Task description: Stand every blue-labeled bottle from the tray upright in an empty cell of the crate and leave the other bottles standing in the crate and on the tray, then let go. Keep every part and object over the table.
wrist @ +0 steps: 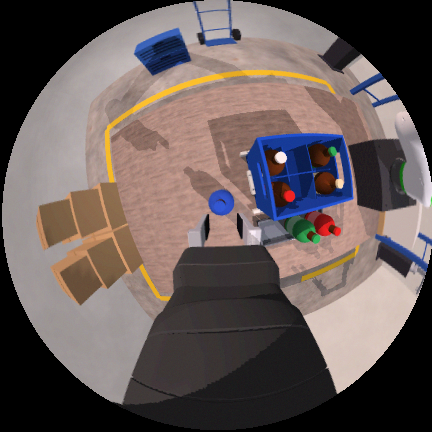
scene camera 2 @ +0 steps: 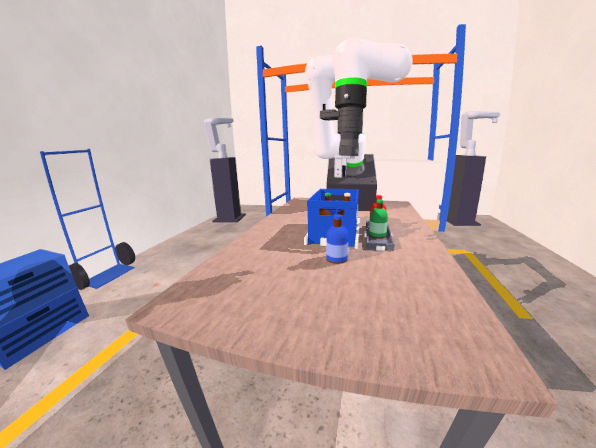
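Seen in the pictures: gripper, fingertip midpoint: [wrist: 222, 221] [scene camera 2: 340, 176]; arm's base at its link origin: [scene camera 2: 352, 168].
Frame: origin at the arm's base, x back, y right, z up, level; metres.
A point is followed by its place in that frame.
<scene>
The blue-labeled bottle [scene camera 2: 337, 246] @[x -0.800, y 0.135, z -0.180 m] [wrist: 221, 202] @[x -0.755, y 0.139, z -0.088 m] stands upright on the table, off the tray and beside the crate's end. My gripper [scene camera 2: 342, 174] @[x -0.752, y 0.128, z 0.036 m] [wrist: 222, 221] @[x -0.752, y 0.128, z 0.036 m] is open and empty, high above the table; in the wrist view the bottle shows just beyond the fingertips. The blue crate [scene camera 2: 320, 231] @[x -0.638, y 0.192, z -0.188 m] [wrist: 310, 206] @[x -0.551, y 0.049, z -0.081 m] holds brown bottles with a white cap [wrist: 280, 157] @[x -0.591, y 0.185, z -0.080 m], a red cap [wrist: 288, 196] @[x -0.605, y 0.095, z -0.080 m], a green cap [wrist: 332, 151] @[x -0.421, y 0.160, z -0.080 m] and a cream cap [wrist: 339, 183] @[x -0.430, y 0.072, z -0.080 m]. Its two middle cells look empty. A green bottle [scene camera 2: 378, 221] @[x -0.583, y -0.042, z -0.164 m] [wrist: 300, 228] @[x -0.567, y -0.026, z -0.134 m] and a red bottle [wrist: 322, 224] @[x -0.484, y -0.048, z -0.131 m] stand on the grey tray [wrist: 276, 233] @[x -0.620, y -0.064, z -0.238 m].
The tray lies close along the crate's long side on the wooden table [scene camera 2: 320, 310] @[x -1.038, y 0.185, z -0.243 m] [wrist: 165, 200] @[x -0.963, y 0.216, z -0.243 m]. The robot's dark pedestal [wrist: 380, 175] @[x -0.113, y 0.019, z -0.081 m] stands past the crate's far end. Cardboard boxes [wrist: 97, 212], a blue hand truck [scene camera 2: 82, 210] and stacked blue crates [scene camera 2: 37, 300] are off the table.
</scene>
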